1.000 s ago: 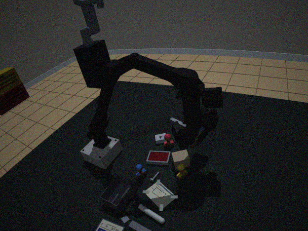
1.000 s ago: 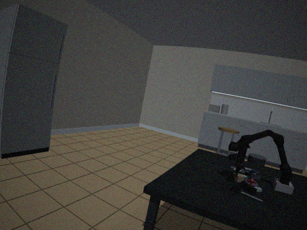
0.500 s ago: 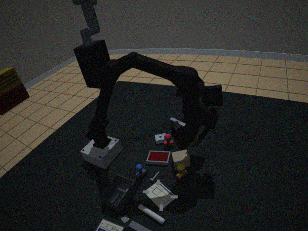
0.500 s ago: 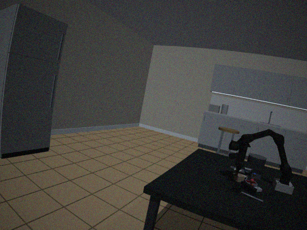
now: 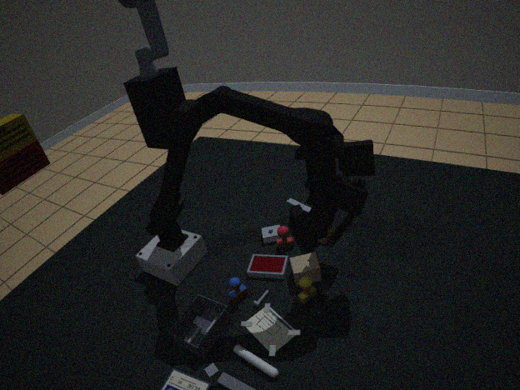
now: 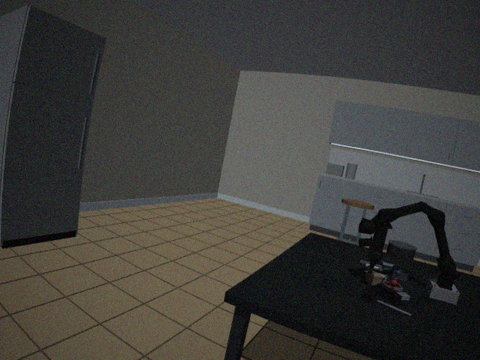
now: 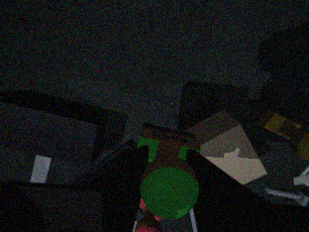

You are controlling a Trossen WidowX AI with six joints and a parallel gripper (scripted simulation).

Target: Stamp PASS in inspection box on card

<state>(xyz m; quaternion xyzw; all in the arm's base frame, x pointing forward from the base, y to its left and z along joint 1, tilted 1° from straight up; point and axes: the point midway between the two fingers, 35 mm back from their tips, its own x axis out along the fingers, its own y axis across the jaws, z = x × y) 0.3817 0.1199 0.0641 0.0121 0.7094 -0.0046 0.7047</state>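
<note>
Now: gripper tip 13 cm past the red ink pad, 9 cm above it and 7 cm to the left of it. Also, from my gripper tip: green-knobbed PASS stamp: right at my gripper tip; red-knobbed stamp: 12 cm behind, 7 cm below, 1 cm to the left; tan block: 7 cm below, 6 cm to the right, 3 cm behind.
</note>
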